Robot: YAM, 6 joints.
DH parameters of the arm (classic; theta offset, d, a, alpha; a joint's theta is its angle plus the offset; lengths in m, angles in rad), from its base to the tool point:
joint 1: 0 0.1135 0.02 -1.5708
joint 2: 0 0 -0.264 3.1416
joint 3: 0.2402 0 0.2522 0
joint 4: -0.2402 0 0.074 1.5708
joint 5: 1.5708 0 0 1.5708
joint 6: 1.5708 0.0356 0 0
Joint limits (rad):
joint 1: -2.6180..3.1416
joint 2: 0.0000..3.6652
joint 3: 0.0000..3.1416
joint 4: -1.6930..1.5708
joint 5: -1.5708..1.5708
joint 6: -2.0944..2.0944
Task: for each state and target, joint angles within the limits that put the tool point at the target. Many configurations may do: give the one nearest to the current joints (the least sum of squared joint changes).
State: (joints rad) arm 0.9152 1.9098 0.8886 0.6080 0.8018 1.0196
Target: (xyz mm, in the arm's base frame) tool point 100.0 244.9 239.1
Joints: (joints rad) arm 1.2862 1.2760 0.5530 0.6203 0.8697 1.0196
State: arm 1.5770 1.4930 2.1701 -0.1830 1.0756 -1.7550
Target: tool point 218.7 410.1 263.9
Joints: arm 1.1483 2.0474 1.6936 -0.3033 1.0739 -1.7550
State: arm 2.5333 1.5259 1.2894 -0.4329 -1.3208 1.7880
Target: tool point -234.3 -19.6 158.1
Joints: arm 3.0774 1.5316 0.7143 -0.6130 -1.3319 1.7880
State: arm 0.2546 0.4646 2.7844 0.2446 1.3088 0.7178
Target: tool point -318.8 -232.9 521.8
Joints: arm 0.5413 0.5403 2.4919 0.1556 1.4465 0.7178
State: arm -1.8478 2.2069 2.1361 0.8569 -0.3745 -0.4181
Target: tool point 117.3 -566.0 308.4
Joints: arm -1.3886 2.4938 2.2015 0.7641 -0.3678 -0.4181
